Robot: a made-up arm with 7 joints.
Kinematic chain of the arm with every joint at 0, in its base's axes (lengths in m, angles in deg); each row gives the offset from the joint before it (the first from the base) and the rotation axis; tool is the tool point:
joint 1: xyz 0 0 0.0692 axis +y
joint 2: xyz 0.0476 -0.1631 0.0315 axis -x
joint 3: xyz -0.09 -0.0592 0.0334 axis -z
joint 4: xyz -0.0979 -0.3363 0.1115 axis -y
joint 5: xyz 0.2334 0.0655 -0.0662 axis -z
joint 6: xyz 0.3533 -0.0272 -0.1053 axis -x
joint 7: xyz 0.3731 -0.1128 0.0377 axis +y
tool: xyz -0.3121 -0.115 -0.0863
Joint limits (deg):
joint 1: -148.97..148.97
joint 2: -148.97..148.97
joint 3: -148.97..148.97
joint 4: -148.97..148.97
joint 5: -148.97..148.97
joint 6: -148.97..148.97
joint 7: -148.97..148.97
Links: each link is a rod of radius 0.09 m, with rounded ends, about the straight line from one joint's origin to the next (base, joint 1, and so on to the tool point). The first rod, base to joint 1, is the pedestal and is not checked.
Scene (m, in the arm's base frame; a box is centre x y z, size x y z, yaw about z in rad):
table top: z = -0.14
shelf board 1: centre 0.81 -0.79 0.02 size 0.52 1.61 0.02 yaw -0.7
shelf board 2: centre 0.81 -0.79 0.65 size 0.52 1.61 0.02 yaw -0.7
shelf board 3: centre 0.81 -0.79 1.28 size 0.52 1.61 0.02 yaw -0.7
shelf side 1: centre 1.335 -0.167 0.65 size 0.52 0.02 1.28 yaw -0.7
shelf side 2: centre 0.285 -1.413 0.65 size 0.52 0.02 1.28 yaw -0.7
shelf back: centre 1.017 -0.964 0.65 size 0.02 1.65 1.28 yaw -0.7
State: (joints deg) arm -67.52 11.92 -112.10 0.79 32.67 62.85 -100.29
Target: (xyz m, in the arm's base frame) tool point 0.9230 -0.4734 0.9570
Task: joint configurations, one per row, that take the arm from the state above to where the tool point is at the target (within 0.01 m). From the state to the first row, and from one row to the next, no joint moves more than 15 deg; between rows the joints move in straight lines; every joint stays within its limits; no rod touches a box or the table.
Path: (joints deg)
1: -59.43 9.47 -99.05 2.71 38.98 60.61 -107.82
2: -51.34 7.02 -86.01 4.63 45.29 58.38 -115.35
3: -43.26 4.57 -72.96 6.55 51.60 56.14 -122.88
4: -35.17 2.13 -59.92 8.47 57.91 53.90 -130.42

